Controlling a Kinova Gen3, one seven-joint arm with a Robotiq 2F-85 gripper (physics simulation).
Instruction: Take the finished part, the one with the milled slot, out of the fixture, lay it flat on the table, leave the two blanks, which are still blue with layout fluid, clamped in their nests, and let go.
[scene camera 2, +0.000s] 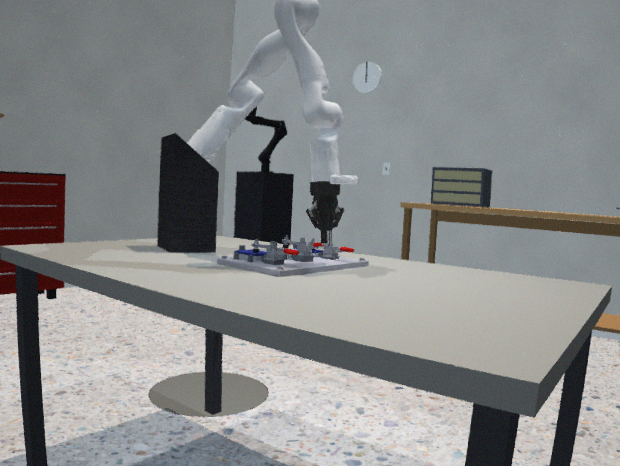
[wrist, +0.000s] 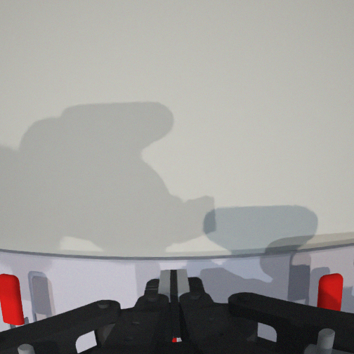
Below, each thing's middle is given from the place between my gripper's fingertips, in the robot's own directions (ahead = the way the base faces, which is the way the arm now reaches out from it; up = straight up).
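For the fixture plate (wrist: 50, 284), my hand is 110 mm past it, 10 mm to the right of it and 60 mm above it.
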